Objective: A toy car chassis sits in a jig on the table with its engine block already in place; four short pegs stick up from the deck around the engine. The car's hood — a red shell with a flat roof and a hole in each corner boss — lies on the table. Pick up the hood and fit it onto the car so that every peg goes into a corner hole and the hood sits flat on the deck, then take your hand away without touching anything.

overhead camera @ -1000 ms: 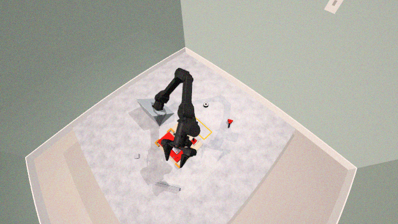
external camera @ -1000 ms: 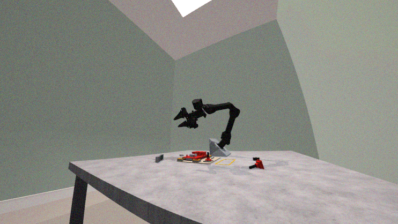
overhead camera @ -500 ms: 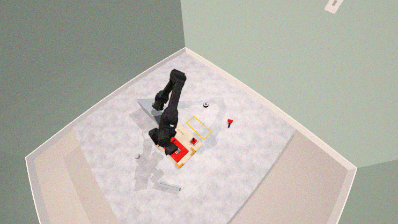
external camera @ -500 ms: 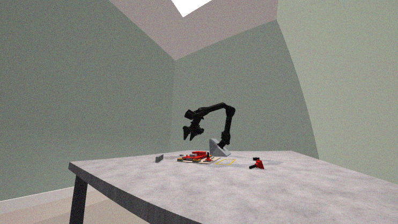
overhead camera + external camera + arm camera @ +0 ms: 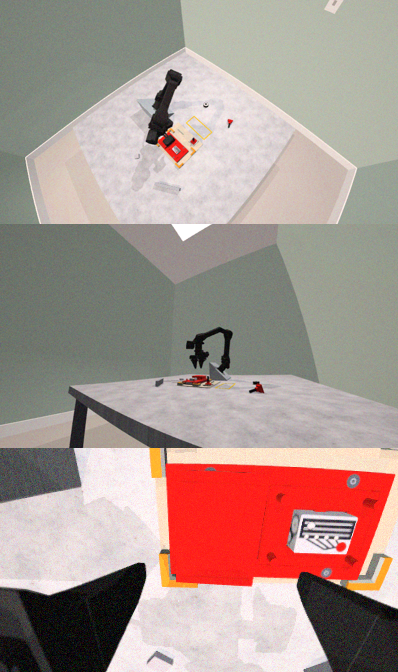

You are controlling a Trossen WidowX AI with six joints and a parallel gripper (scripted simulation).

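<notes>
Now: gripper tip 70 mm above the red hood and 10 mm to the right of it. The rest, counted from my gripper tip: engine block (90 mm ahead, 80 mm below); then small ring (410 mm to the left, 100 mm below, 20 mm ahead).
</notes>
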